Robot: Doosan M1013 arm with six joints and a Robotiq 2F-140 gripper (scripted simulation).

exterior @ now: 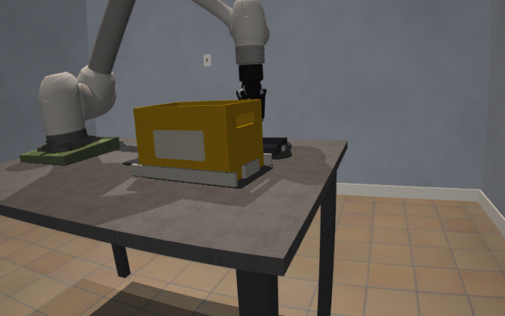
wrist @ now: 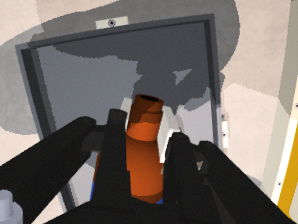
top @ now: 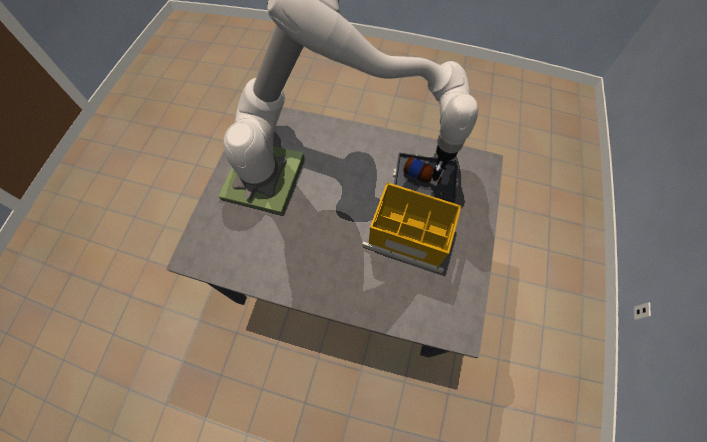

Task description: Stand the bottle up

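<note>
Now: hand 50 mm past the bottle, 20 mm to the right of it and 20 mm above it. Round my hand: yellow crate 50 mm behind, 250 mm to the right, 20 mm above; tray 40 mm behind, 10 mm to the left, 50 mm below.
</note>
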